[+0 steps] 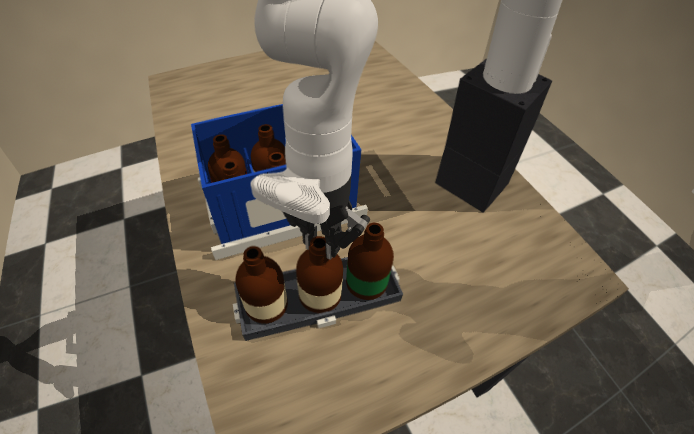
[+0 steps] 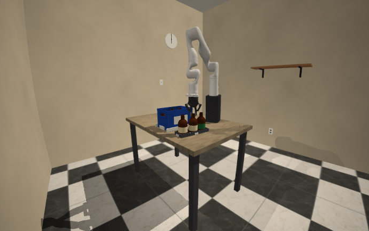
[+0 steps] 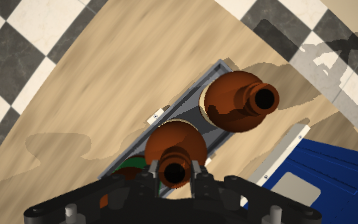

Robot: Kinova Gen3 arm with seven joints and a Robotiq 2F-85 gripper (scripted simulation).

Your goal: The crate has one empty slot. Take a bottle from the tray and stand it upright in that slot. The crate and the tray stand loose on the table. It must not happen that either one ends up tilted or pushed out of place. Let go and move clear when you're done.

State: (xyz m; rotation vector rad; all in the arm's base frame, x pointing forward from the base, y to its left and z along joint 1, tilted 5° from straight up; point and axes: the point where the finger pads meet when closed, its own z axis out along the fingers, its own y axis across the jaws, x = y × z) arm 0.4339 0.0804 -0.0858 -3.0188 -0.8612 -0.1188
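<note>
My hand is 14 cm above the dark grey tray and 1 cm short of it. The rest, counted from my hand: blue crate (24 cm to the right, 7 cm below, 3 cm behind).
</note>
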